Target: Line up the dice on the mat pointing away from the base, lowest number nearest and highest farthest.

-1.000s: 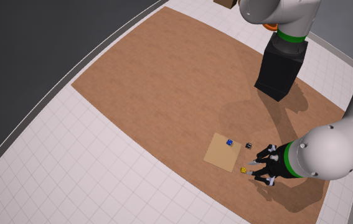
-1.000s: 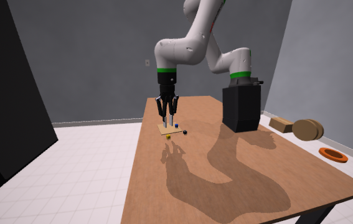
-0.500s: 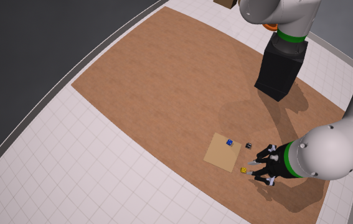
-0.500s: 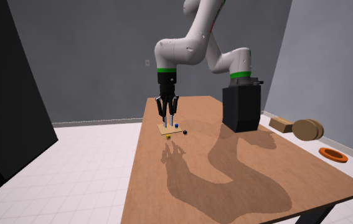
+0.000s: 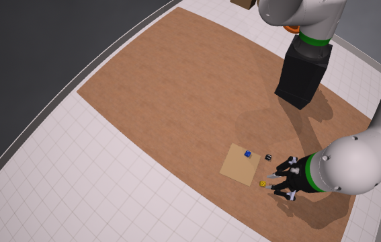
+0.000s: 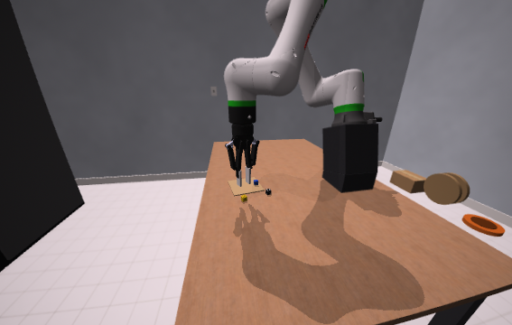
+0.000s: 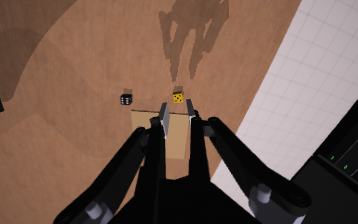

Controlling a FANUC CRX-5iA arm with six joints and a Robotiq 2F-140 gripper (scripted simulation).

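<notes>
Right now the yellow die is 100 mm below my hand. Round my hand: blue die (70 mm behind, 120 mm to the right, 90 mm below); then tan mat (10 mm behind, 120 mm to the right, 110 mm below); then black die (110 mm behind, 40 mm to the right, 100 mm below).
</notes>
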